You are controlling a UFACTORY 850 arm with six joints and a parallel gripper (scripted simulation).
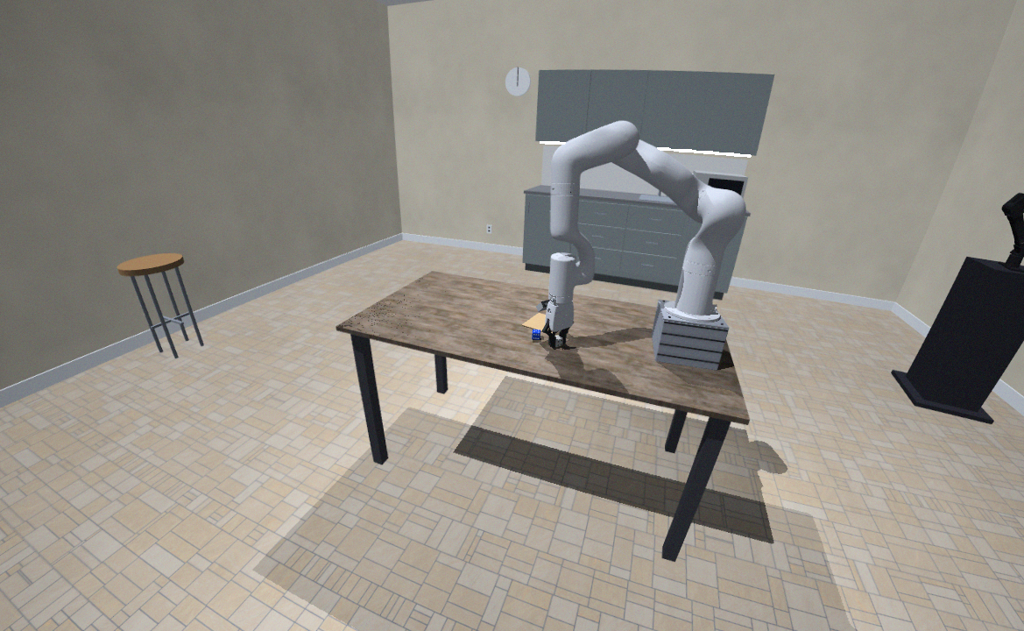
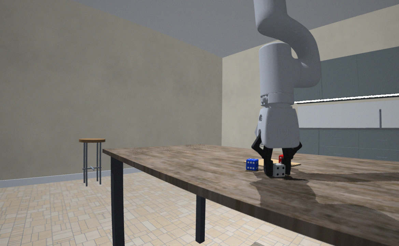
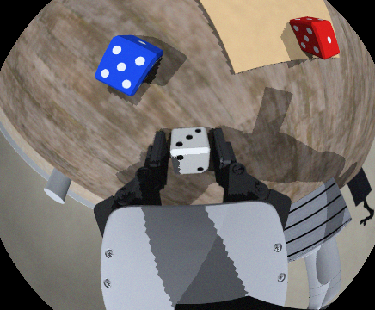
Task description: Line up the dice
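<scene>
Now: hand 1 cm above the white die. The rest, counted from my hand: red die (14 cm to the right, 6 cm ahead); then tan mat (14 cm to the right, 10 cm ahead, 2 cm below); then blue die (9 cm ahead, 1 cm to the right, 1 cm below).
</scene>
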